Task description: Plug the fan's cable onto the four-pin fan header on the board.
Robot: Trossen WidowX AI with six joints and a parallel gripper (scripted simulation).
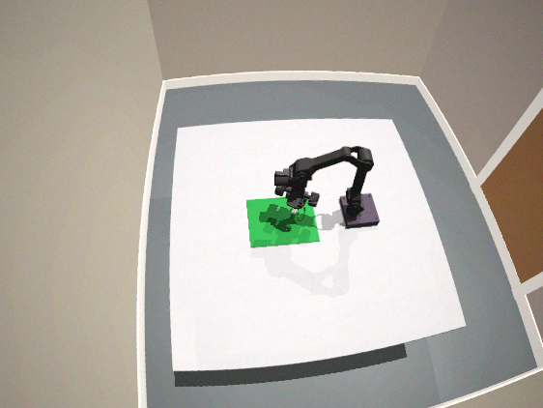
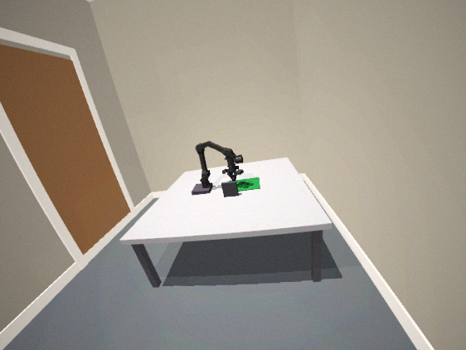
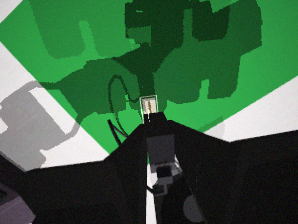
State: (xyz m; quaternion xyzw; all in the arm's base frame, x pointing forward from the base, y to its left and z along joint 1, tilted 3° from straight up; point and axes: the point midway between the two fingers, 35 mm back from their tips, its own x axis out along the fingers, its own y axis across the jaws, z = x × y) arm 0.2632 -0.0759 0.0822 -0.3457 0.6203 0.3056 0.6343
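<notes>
Now: the fan header 1 cm to the right of my gripper tip and 6 cm below it. Round my gripper tip: green board 6 cm ahead, 3 cm to the left, 8 cm below; then square fan 4 cm behind, 14 cm to the right, 1 cm below; then dark fan plug 1 cm to the right, 1 cm above.
</notes>
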